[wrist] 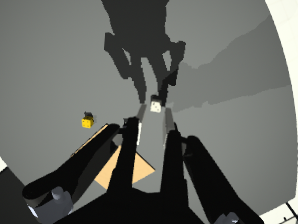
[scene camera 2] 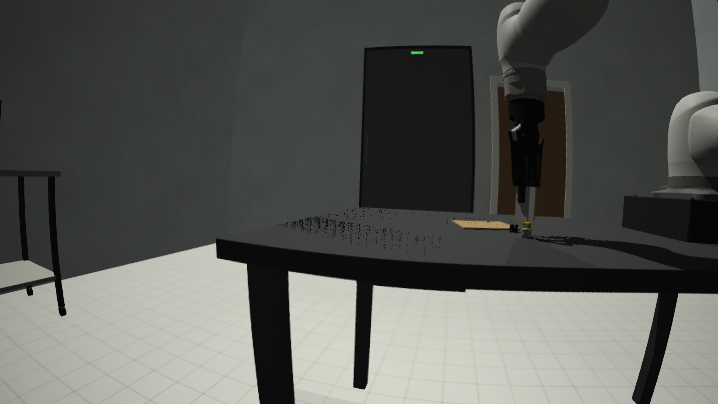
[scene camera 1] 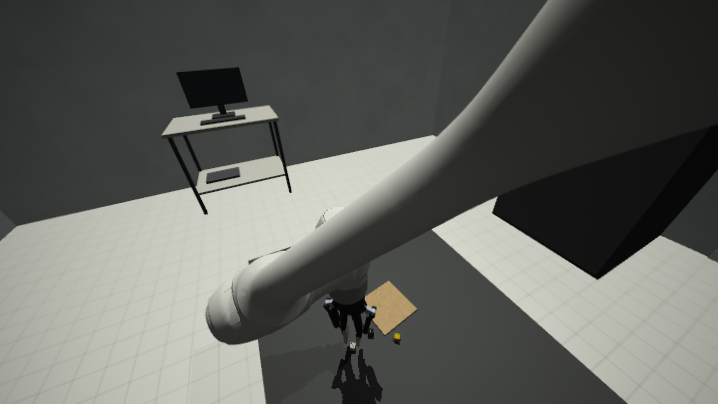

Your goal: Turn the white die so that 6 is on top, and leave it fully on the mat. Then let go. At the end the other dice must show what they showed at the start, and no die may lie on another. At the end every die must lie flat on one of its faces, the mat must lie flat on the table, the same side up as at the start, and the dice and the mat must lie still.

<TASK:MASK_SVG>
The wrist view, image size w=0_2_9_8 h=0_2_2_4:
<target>my gripper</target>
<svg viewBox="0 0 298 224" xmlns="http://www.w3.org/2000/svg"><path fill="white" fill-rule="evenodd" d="M22 191L22 196L36 220L42 224L204 224L189 207L187 180L184 179L184 161L210 224L265 224L261 217L238 197L199 138L189 135L187 138L181 136L177 124L173 121L171 108L165 109L163 119L163 149L165 149L160 192L146 193L132 188L136 147L139 145L145 122L147 104L141 104L137 116L128 118L126 128L120 128L120 125L115 123L109 124L57 170L29 183ZM121 146L107 192L72 212L73 205L81 198L119 146Z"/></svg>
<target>tan mat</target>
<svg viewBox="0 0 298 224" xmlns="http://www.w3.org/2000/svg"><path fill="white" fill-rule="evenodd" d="M137 152L133 183L155 171ZM120 146L95 178L106 189L117 162Z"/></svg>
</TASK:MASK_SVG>
